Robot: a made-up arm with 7 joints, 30 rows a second.
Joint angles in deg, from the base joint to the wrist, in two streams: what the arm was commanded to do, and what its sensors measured. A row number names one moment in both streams.
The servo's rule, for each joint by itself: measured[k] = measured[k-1] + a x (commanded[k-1-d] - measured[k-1]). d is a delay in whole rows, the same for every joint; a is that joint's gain. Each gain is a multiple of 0.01, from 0.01 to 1. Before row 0 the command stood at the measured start. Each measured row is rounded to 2 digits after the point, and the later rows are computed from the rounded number. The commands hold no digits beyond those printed.
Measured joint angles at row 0:
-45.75, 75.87, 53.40, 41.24, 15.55, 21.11, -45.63
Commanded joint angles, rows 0 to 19:
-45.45, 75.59, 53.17, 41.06, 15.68, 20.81, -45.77
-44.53, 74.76, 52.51, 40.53, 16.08, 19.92, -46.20
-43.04, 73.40, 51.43, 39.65, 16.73, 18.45, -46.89
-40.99, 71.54, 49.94, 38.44, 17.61, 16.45, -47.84
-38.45, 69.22, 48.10, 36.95, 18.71, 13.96, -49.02
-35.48, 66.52, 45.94, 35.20, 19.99, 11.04, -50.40
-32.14, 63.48, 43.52, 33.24, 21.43, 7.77, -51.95
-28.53, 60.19, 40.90, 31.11, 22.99, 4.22, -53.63
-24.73, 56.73, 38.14, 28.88, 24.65, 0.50, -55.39
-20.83, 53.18, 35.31, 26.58, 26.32, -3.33, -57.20
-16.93, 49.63, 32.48, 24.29, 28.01, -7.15, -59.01
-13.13, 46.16, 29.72, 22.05, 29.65, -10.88, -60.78
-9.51, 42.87, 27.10, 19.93, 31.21, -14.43, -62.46
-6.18, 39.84, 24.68, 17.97, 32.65, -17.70, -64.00
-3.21, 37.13, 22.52, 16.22, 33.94, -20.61, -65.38
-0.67, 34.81, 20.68, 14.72, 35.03, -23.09, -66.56
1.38, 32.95, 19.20, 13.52, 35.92, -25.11, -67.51
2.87, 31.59, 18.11, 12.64, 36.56, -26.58, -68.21
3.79, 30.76, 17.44, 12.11, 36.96, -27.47, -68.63
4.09, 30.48, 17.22, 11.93, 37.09, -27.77, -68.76
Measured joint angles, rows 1 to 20:
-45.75, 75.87, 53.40, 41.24, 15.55, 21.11, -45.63
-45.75, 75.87, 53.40, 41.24, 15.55, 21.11, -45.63
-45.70, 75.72, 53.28, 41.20, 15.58, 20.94, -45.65
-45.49, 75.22, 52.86, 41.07, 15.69, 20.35, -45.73
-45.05, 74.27, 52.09, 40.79, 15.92, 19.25, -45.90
-44.32, 72.85, 50.93, 40.32, 16.29, 17.63, -46.19
-43.26, 70.96, 49.40, 39.65, 16.82, 15.50, -46.61
-41.86, 68.65, 47.53, 38.76, 17.52, 12.91, -47.18
-40.11, 65.96, 45.36, 37.66, 18.38, 9.93, -47.90
-38.03, 62.96, 42.95, 36.35, 19.39, 6.62, -48.76
-35.64, 59.72, 40.35, 34.86, 20.55, 3.07, -49.75
-32.97, 56.32, 37.63, 33.20, 21.82, -0.64, -50.87
-30.08, 52.84, 34.85, 31.42, 23.18, -4.42, -52.09
-27.03, 49.37, 32.08, 29.55, 24.60, -8.17, -53.39
-23.88, 45.99, 29.39, 27.63, 26.05, -11.80, -54.75
-20.69, 42.79, 26.85, 25.70, 27.50, -15.22, -56.14
-17.54, 39.85, 24.51, 23.80, 28.92, -18.35, -57.53
-14.50, 37.23, 22.44, 21.98, 30.26, -21.10, -58.88
-11.64, 35.00, 20.69, 20.29, 31.51, -23.43, -60.17
-9.03, 33.23, 19.30, 18.76, 32.62, -25.26, -61.38
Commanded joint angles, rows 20 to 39:
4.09, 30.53, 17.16, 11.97, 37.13, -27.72, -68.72
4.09, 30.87, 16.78, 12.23, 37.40, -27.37, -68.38
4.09, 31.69, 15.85, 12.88, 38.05, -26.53, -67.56
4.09, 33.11, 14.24, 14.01, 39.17, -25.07, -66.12
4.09, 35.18, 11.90, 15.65, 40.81, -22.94, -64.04
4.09, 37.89, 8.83, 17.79, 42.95, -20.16, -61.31
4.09, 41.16, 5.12, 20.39, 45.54, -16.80, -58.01
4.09, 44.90, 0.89, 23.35, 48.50, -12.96, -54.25
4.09, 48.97, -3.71, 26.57, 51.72, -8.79, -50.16
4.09, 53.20, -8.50, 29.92, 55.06, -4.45, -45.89
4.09, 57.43, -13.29, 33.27, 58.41, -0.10, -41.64
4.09, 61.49, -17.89, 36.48, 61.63, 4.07, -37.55
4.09, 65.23, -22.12, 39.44, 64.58, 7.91, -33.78
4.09, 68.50, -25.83, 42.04, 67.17, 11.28, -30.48
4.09, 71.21, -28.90, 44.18, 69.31, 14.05, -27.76
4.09, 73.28, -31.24, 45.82, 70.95, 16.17, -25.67
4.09, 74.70, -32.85, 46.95, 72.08, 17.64, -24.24
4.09, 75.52, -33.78, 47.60, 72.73, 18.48, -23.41
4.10, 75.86, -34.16, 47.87, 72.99, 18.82, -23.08
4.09, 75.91, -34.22, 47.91, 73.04, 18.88, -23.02
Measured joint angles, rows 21 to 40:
-6.72, 31.95, 18.30, 17.43, 33.57, -26.54, -62.47
-4.77, 31.19, 17.72, 16.33, 34.34, -27.25, -63.41
-3.18, 30.85, 17.42, 15.46, 34.95, -27.52, -64.21
-1.87, 30.86, 17.07, 14.81, 35.49, -27.43, -64.84
-0.80, 31.29, 16.41, 14.42, 36.05, -26.91, -65.25
0.08, 32.24, 15.24, 14.34, 36.74, -25.84, -65.38
0.80, 33.77, 13.44, 14.60, 37.64, -24.16, -65.18
1.39, 35.91, 10.95, 15.24, 38.81, -21.84, -64.60
1.88, 38.64, 7.80, 16.27, 40.29, -18.92, -63.61
2.28, 41.90, 4.07, 17.69, 42.10, -15.46, -62.21
2.61, 45.58, -0.13, 19.47, 44.22, -11.59, -60.40
2.88, 49.54, -4.65, 21.56, 46.60, -7.45, -58.22
3.10, 53.64, -9.32, 23.90, 49.20, -3.19, -55.73
3.28, 57.72, -13.95, 26.42, 51.93, 1.02, -53.00
3.43, 61.63, -18.36, 29.02, 54.71, 5.02, -50.12
3.55, 65.20, -22.39, 31.62, 57.45, 8.65, -47.17
3.65, 68.33, -25.91, 34.13, 60.06, 11.78, -44.26
3.73, 70.90, -28.79, 36.47, 62.46, 14.33, -41.47
3.79, 72.88, -30.98, 38.57, 64.58, 16.25, -38.89
3.84, 74.25, -32.49, 40.38, 66.37, 17.54, -36.57

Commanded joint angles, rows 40 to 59:
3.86, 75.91, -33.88, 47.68, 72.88, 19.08, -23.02
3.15, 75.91, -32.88, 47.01, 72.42, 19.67, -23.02
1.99, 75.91, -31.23, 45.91, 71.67, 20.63, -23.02
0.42, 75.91, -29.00, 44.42, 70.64, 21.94, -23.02
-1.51, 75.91, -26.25, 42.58, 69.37, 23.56, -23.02
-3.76, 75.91, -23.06, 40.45, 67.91, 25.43, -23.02
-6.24, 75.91, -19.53, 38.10, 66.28, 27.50, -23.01
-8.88, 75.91, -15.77, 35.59, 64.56, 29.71, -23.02
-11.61, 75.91, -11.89, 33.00, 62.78, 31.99, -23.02
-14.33, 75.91, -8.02, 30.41, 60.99, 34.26, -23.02
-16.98, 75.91, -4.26, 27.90, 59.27, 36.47, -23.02
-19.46, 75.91, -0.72, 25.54, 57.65, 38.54, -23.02
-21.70, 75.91, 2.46, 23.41, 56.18, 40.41, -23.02
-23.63, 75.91, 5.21, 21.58, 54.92, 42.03, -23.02
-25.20, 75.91, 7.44, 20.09, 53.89, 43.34, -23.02
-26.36, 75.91, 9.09, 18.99, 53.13, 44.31, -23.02
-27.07, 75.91, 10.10, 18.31, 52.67, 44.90, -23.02
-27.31, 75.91, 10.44, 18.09, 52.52, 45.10, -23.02
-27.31, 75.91, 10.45, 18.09, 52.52, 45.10, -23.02
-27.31, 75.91, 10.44, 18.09, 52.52, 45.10, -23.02
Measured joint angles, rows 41 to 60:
3.89, 75.09, -33.39, 41.88, 67.83, 18.28, -34.55
3.93, 75.52, -33.84, 43.09, 68.98, 18.63, -32.82
3.92, 75.72, -33.86, 44.01, 69.84, 18.89, -31.35
3.78, 75.82, -33.33, 44.61, 70.41, 19.34, -30.10
3.46, 75.87, -32.20, 44.87, 70.69, 20.09, -29.04
2.91, 75.89, -30.47, 44.78, 70.68, 21.16, -28.14
2.11, 75.90, -28.19, 44.34, 70.39, 22.55, -27.37
1.05, 75.91, -25.42, 43.56, 69.84, 24.22, -26.72
-0.26, 75.91, -22.24, 42.47, 69.06, 26.12, -26.16
-1.81, 75.91, -18.75, 41.09, 68.07, 28.20, -25.69
-3.57, 75.91, -15.05, 39.47, 66.91, 30.40, -25.29
-5.51, 75.91, -11.25, 37.66, 65.61, 32.64, -24.95
-7.57, 75.91, -7.48, 35.71, 64.22, 34.86, -24.66
-9.71, 75.91, -3.83, 33.68, 62.77, 36.99, -24.41
-11.87, 75.91, -0.43, 31.63, 61.32, 38.97, -24.20
-13.99, 75.91, 2.62, 29.62, 59.91, 40.74, -24.02
-16.01, 75.91, 5.22, 27.71, 58.59, 42.25, -23.87
-17.87, 75.91, 7.31, 25.97, 57.39, 43.44, -23.74
-19.53, 75.91, 8.82, 24.44, 56.35, 44.29, -23.63
-20.93, 75.91, 9.69, 23.17, 55.51, 44.76, -23.54

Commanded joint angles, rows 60 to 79:
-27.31, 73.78, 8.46, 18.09, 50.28, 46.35, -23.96
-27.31, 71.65, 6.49, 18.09, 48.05, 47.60, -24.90
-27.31, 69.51, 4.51, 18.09, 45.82, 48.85, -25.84
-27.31, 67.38, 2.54, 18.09, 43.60, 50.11, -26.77
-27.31, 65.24, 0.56, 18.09, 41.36, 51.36, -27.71
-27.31, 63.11, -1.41, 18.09, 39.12, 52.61, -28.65
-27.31, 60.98, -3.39, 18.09, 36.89, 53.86, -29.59
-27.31, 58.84, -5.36, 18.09, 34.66, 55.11, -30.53
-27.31, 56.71, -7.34, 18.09, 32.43, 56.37, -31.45
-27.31, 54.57, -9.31, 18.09, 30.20, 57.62, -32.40
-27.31, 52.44, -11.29, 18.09, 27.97, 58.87, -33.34
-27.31, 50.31, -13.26, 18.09, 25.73, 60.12, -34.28
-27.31, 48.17, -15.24, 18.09, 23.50, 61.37, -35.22
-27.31, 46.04, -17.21, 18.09, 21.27, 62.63, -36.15
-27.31, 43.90, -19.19, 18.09, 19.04, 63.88, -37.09
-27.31, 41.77, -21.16, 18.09, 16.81, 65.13, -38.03
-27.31, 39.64, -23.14, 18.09, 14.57, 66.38, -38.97
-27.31, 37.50, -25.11, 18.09, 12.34, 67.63, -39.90
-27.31, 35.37, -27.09, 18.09, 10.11, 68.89, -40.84
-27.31, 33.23, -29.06, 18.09, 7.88, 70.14, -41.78
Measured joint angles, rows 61 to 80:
-22.08, 75.91, 10.10, 22.15, 54.85, 44.96, -23.46
-23.02, 75.91, 10.28, 21.34, 54.34, 45.04, -23.39
-23.79, 74.80, 9.30, 20.69, 53.45, 45.80, -23.48
-24.42, 73.16, 7.78, 20.17, 52.26, 46.84, -23.69
-24.94, 71.26, 6.01, 19.75, 50.84, 48.01, -24.01
-25.37, 69.24, 4.14, 19.42, 49.25, 49.23, -24.42
-25.72, 67.16, 2.21, 19.15, 47.51, 50.47, -24.91
-26.01, 65.05, 0.26, 18.94, 45.66, 51.71, -25.47
-26.24, 62.93, -1.71, 18.77, 43.73, 52.96, -26.09
-26.43, 60.80, -3.68, 18.63, 41.73, 54.21, -26.76
-26.59, 58.67, -5.66, 18.52, 39.68, 55.46, -27.46
-26.72, 56.54, -7.63, 18.43, 37.59, 56.71, -28.20
-26.83, 54.41, -9.61, 18.36, 35.47, 57.96, -28.97
-26.92, 52.28, -11.58, 18.31, 33.33, 59.21, -29.77
-26.99, 50.14, -13.56, 18.27, 31.17, 60.46, -30.59
-27.05, 48.01, -15.53, 18.23, 28.99, 61.72, -31.42
-27.10, 45.87, -17.51, 18.20, 26.80, 62.97, -32.27
-27.14, 43.74, -19.48, 18.18, 24.60, 64.22, -33.13
-27.17, 41.61, -21.46, 18.16, 22.39, 65.47, -34.01
-27.20, 39.47, -23.43, 18.15, 20.18, 66.72, -34.89

